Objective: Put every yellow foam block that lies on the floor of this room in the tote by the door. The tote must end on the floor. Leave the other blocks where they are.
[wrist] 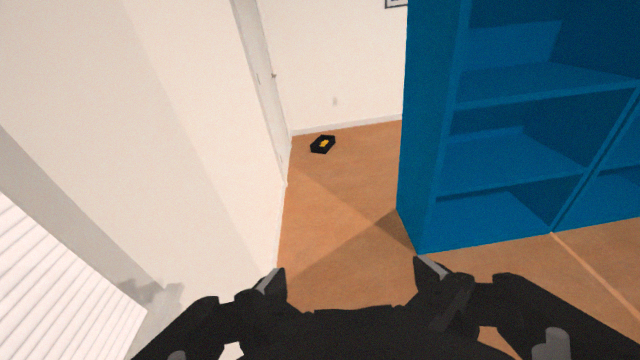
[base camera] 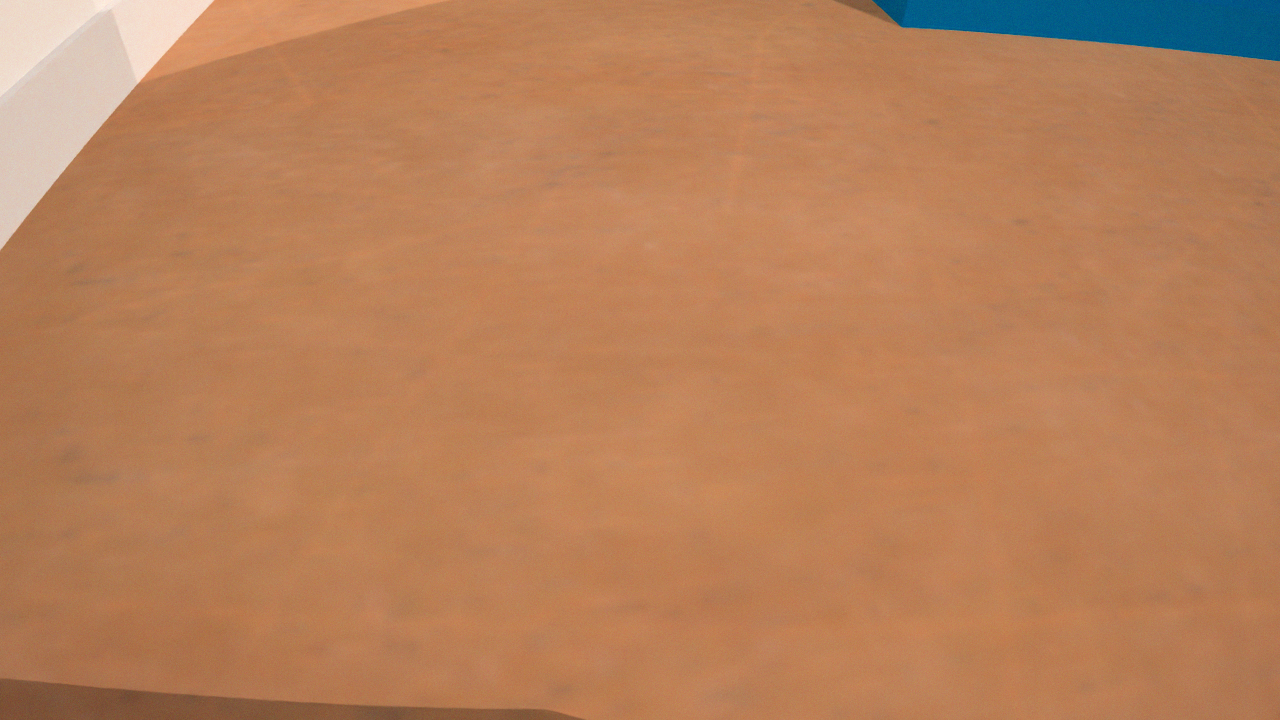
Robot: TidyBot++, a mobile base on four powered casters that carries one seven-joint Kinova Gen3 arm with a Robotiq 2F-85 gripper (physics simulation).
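Places are measured from the arm's base along level axes (x ahead, y left, z up), in metres.
Where they show: gripper, fingertip midpoint: (wrist: 348, 276).
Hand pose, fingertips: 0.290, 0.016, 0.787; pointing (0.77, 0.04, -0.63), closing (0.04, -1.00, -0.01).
Note:
After its pixels a point has its place, as x, y, z.
A small black tote (wrist: 316, 146) @(2.599, 0.329, -0.306) stands on the floor in the far corner beside the door (wrist: 260, 65) @(2.298, 0.650, 0.694), in the wrist view. Something yellow, which looks like a foam block (wrist: 324, 143) @(2.757, 0.243, -0.357), lies inside it; it is too small to tell whether it is one block or more. My gripper (wrist: 348, 276) @(0.290, 0.016, 0.787) is open and empty, high above the floor and far from the tote. No tote or block shows in the base camera view.
A tall blue shelf unit (wrist: 425, 125) @(1.238, -0.394, 0.446) (base camera: 1074, 22) @(1.118, -0.677, -0.371) stands at the right, its near corner on the floor (base camera: 626, 358) @(0.454, -0.020, -0.397) (wrist: 340, 210) @(1.571, 0.085, -0.396). A pale wall (wrist: 175, 150) @(0.797, 0.535, 0.669) with a skirting board (base camera: 53, 134) @(0.719, 0.514, -0.362) runs along the left. White slatted blinds (wrist: 60, 285) @(0.356, 0.490, 0.657) show at the lower left.

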